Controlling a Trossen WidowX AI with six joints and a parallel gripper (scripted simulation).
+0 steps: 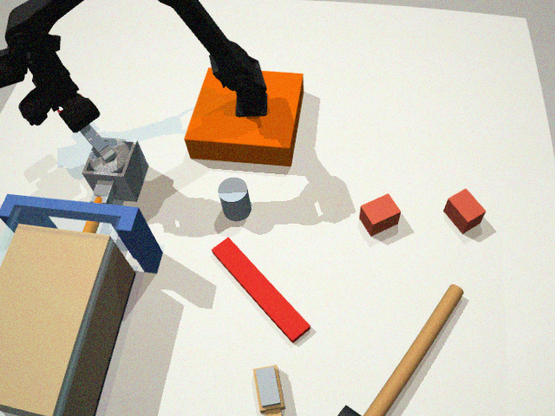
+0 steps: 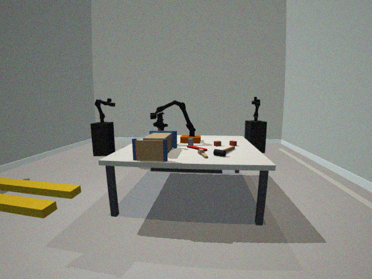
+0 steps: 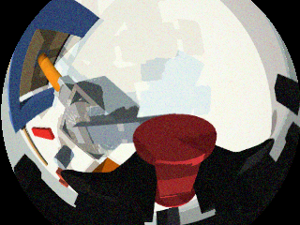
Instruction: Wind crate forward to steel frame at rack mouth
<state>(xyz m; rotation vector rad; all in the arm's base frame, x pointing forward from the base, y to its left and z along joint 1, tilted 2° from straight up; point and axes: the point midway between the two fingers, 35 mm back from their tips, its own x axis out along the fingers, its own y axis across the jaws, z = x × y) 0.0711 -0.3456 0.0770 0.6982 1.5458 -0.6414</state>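
My gripper tip is 30 mm short of the winch handle, 30 mm to the right of it and 10 mm above it. The rest, counted from my gripper tip: red knob: 20 mm above; then flat red bar: 320 mm ahead, 360 mm to the left, 100 mm below; then grey winch: 60 mm ahead, 60 mm to the left, 80 mm below.
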